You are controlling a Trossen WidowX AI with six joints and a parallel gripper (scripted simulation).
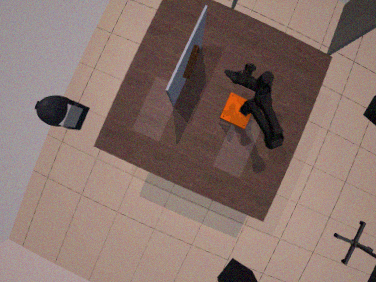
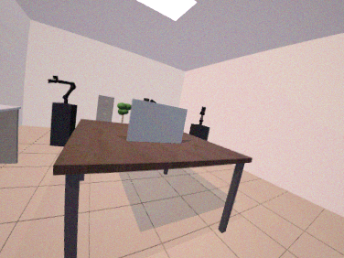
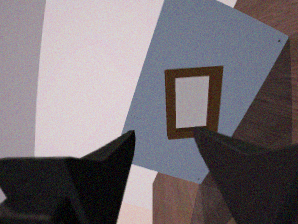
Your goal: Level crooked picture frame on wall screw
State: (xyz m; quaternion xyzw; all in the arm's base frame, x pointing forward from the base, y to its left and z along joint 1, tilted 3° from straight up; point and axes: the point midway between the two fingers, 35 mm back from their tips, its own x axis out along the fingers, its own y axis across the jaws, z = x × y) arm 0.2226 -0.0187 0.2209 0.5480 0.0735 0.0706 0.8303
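The brown picture frame lies 200 mm ahead of my gripper tip, 90 mm below it and 30 mm to the left of it. Also, from my gripper tip: wall panel 210 mm ahead, 100 mm below, 40 mm to the left.
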